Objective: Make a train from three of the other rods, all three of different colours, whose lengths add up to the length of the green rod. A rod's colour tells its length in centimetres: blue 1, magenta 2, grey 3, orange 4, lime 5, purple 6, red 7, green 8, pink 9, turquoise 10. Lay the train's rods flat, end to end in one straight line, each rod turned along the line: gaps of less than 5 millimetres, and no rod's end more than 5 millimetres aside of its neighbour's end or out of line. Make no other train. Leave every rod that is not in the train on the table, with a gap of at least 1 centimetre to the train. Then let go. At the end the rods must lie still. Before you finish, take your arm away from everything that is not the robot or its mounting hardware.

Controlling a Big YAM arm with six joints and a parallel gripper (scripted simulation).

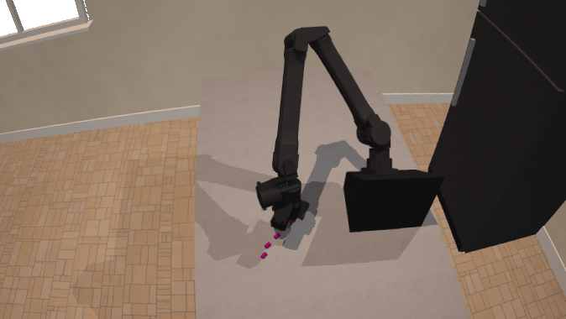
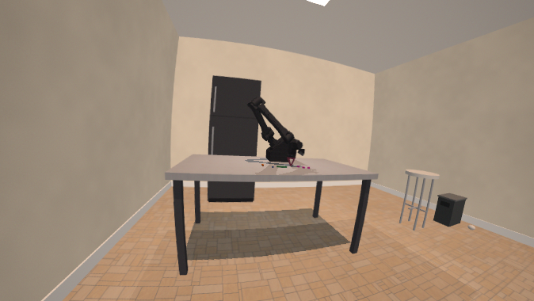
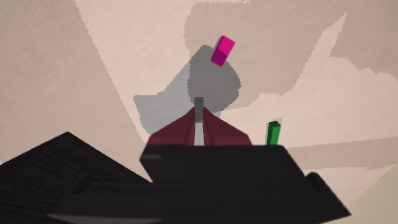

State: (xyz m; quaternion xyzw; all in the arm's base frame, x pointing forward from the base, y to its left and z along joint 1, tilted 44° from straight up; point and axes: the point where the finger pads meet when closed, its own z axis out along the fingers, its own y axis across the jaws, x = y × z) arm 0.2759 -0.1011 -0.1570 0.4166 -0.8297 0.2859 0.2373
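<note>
Now: hand 190 mm to the left of the blue rod and 70 mm short of it. Round my hand: green rod (110 mm to the right, 60 mm ahead); orange rod (240 mm to the right, 10 mm behind); grey rod (right at my hand).
</note>
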